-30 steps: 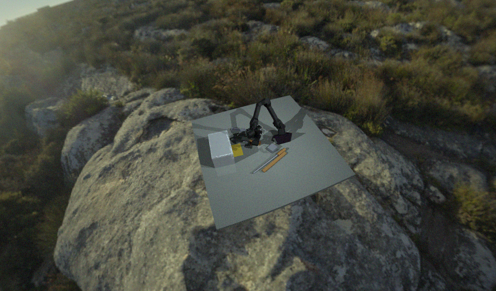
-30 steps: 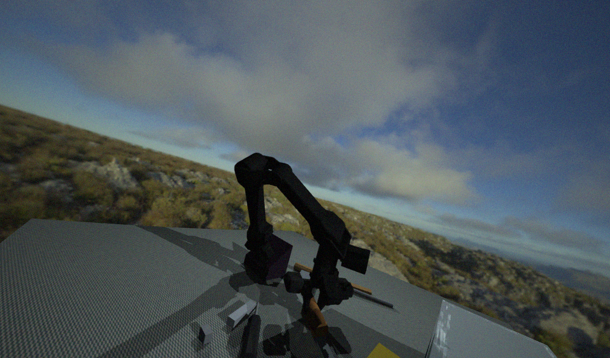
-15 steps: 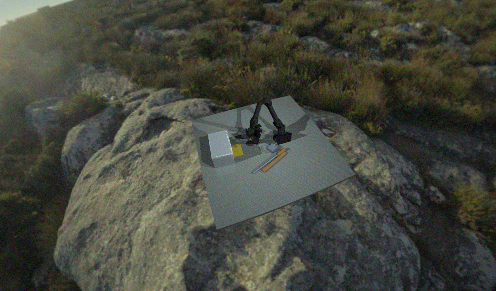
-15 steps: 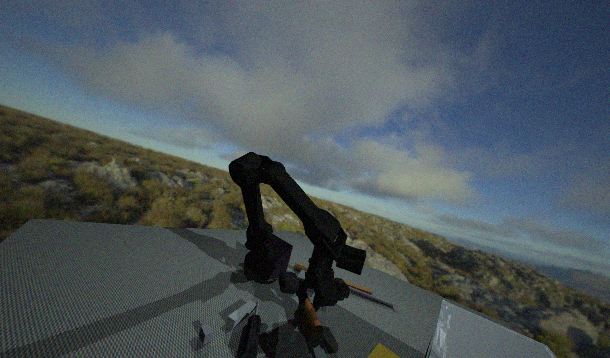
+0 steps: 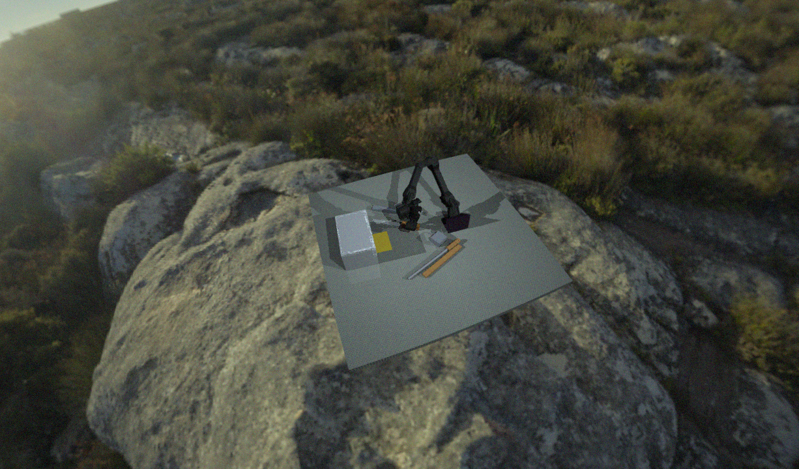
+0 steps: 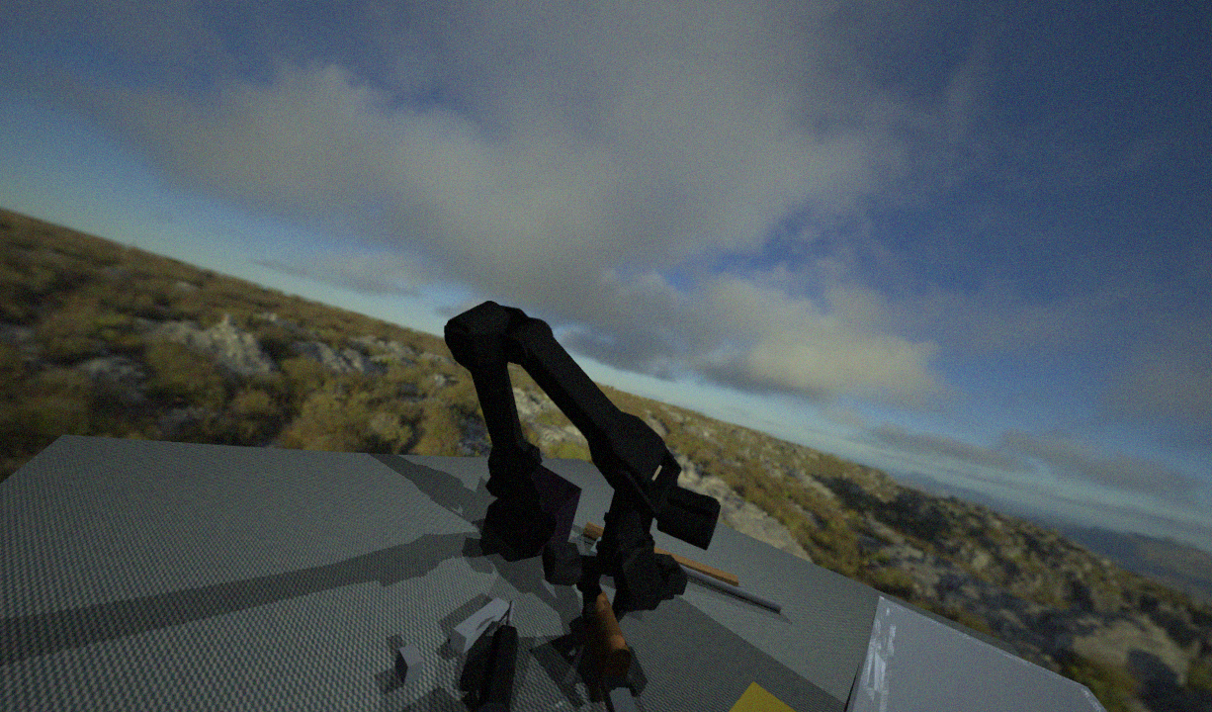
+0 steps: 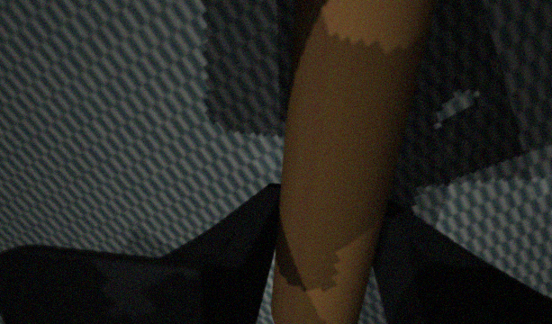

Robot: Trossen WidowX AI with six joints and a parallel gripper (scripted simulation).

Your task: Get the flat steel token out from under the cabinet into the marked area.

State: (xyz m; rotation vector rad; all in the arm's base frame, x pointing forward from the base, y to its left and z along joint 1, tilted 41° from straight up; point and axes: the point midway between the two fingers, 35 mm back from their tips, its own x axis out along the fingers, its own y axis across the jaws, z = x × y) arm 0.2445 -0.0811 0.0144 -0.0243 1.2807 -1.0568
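Right now the grey bar is 9 cm behind my gripper tip and 13 cm to the right of it. Also, from my gripper tip: grey block: 9 cm behind, 16 cm to the left, 1 cm above; then small grey cube: 7 cm behind, 22 cm to the right; then wooden stick: 4 cm behind, 30 cm to the left.
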